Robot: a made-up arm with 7 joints. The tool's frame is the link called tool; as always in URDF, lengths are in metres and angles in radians. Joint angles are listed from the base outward. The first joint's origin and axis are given. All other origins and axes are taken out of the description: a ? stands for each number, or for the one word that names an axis. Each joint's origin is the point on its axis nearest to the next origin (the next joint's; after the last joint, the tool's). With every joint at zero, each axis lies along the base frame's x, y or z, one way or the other. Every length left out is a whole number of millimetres.
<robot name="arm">
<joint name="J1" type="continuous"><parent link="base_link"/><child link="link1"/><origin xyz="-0.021 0.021 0.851" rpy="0.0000 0.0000 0.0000"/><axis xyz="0 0 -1"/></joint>
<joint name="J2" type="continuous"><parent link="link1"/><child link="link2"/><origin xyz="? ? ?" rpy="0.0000 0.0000 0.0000"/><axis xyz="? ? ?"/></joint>
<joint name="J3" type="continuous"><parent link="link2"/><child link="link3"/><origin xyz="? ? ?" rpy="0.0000 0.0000 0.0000"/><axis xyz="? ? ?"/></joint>
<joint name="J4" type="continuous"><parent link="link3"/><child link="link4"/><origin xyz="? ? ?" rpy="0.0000 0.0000 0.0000"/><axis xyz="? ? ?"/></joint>
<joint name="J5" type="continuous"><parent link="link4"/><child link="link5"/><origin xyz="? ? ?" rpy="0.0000 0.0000 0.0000"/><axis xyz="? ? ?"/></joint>
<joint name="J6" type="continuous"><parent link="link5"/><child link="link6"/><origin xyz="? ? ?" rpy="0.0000 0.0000 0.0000"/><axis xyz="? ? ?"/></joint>
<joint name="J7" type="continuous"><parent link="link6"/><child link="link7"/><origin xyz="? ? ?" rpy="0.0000 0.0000 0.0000"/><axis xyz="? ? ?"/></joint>
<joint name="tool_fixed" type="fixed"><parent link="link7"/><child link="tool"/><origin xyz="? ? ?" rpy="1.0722 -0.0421 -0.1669"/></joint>
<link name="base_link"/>
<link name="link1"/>
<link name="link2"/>
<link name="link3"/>
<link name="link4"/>
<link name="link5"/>
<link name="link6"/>
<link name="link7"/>
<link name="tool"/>
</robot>
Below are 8 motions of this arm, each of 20 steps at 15 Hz.
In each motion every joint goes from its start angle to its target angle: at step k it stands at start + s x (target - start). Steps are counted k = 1, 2, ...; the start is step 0. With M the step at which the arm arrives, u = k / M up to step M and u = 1 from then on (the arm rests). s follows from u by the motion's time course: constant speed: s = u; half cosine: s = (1 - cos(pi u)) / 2; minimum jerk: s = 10 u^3 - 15 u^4 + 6 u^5.
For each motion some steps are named. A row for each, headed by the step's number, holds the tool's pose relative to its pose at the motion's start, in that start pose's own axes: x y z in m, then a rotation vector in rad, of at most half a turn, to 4 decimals.
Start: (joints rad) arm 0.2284 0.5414 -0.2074 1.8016 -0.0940 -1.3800 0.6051
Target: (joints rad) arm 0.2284 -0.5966 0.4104 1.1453 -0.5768 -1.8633 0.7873
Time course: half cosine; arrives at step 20
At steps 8, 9, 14, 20:
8: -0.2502 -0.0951 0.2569 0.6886 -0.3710 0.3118
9: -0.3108 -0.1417 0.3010 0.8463 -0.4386 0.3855
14: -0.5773 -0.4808 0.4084 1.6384 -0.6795 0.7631
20: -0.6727 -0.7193 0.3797 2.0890 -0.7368 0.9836

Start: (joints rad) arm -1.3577 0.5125 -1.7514 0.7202 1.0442 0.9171 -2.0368
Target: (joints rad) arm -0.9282 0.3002 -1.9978 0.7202 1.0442 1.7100 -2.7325
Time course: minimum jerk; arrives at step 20
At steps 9, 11, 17, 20:
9: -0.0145 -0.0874 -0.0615 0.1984 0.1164 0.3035
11: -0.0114 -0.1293 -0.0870 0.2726 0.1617 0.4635
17: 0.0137 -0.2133 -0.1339 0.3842 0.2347 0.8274
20: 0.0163 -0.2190 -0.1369 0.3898 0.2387 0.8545

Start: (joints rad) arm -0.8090 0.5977 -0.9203 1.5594 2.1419 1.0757 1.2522
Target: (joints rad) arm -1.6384 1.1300 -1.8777 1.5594 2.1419 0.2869 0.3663
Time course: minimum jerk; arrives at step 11
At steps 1, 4, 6, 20:
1: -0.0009 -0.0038 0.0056 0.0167 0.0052 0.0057
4: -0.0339 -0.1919 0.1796 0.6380 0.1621 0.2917
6: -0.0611 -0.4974 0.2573 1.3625 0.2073 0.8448
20: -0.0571 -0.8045 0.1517 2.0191 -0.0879 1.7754

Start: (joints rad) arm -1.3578 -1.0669 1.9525 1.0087 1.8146 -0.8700 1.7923
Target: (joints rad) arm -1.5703 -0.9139 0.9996 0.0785 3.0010 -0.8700 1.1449
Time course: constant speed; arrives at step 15
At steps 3, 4, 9, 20:
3: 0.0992 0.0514 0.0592 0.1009 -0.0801 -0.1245
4: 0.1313 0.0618 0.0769 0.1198 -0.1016 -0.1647
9: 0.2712 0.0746 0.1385 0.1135 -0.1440 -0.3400
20: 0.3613 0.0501 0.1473 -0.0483 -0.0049 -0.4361

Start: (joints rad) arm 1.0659 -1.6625 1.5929 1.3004 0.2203 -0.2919 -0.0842
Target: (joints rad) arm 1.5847 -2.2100 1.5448 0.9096 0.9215 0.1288 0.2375
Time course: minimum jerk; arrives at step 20
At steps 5, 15, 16, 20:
5: -0.0365 -0.0415 0.0343 0.0261 -0.0689 0.0103
15: -0.1692 -0.4708 0.2448 0.4449 -0.4475 -0.0351
16: -0.1668 -0.4983 0.2539 0.4766 -0.4556 -0.0448
20: -0.1621 -0.5331 0.2649 0.5172 -0.4632 -0.0583

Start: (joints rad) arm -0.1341 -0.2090 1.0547 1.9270 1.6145 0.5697 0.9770
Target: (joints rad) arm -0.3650 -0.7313 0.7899 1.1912 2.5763 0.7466 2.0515
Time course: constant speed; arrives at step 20
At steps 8, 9, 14, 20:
8: 0.1726 -0.0261 -0.0211 0.1505 -0.1109 -0.5822
9: 0.1938 -0.0284 -0.0310 0.1417 -0.1104 -0.6538
14: 0.2900 -0.0295 -0.1044 0.0006 -0.0803 -0.9715
20: 0.3690 0.0022 -0.2330 -0.3589 -0.0351 -1.1997

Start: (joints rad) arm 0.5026 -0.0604 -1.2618 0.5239 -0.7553 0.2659 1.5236
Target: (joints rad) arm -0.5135 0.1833 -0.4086 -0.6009 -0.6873 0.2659 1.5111
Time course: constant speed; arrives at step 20
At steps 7, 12, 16, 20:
7: -0.0118 -0.0983 0.1258 0.3268 -0.0910 0.1488
12: -0.0089 -0.1616 0.1746 0.5379 -0.1527 0.2312
16: -0.0098 -0.2026 0.1895 0.6932 -0.2047 0.2918
20: -0.0192 -0.2352 0.1847 0.8383 -0.2603 0.3553

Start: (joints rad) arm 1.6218 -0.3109 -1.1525 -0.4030 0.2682 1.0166 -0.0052
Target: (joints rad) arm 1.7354 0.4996 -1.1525 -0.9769 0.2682 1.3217 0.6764
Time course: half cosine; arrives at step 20
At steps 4, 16, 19, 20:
4: 0.0410 -0.0190 0.0584 0.0576 -0.0122 -0.0486
16: 0.4047 -0.3602 0.3856 0.4869 -0.0877 -0.5782
19: 0.4412 -0.4124 0.3995 0.5254 -0.0909 -0.6482
20: 0.4437 -0.4160 0.4002 0.5280 -0.0911 -0.6531

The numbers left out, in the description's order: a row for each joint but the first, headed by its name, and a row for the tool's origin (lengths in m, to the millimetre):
J2: xyz -0.001 -0.036 0.000, axis 0 1 0
J3: xyz -0.001 0.000 0.629, axis 0 0 -1
J4: xyz -0.006 -0.069 0.000, axis 0 1 0
J5: xyz 0.017 0.000 0.359, axis 0 0 -1
J6: xyz 0.023 -0.049 0.000, axis 0 1 0
J7: xyz 0.014 0.000 0.097, axis 0 0 -1
tool: xyz -0.027 0.029 0.000

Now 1 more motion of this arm.
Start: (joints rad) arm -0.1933 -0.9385 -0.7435 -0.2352 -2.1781 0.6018 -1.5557
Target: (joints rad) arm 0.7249 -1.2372 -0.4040 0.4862 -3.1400 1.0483 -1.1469
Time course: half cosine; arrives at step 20
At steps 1, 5, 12, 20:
1: -0.0052 -0.0006 0.0039 0.0051 0.0006 0.0061
5: -0.1230 -0.0256 0.0863 0.1083 0.0151 0.1419
12: -0.4992 -0.2649 0.2782 0.2945 0.0493 0.5545
20: -0.6722 -0.5035 0.3138 0.3008 -0.0028 0.7293

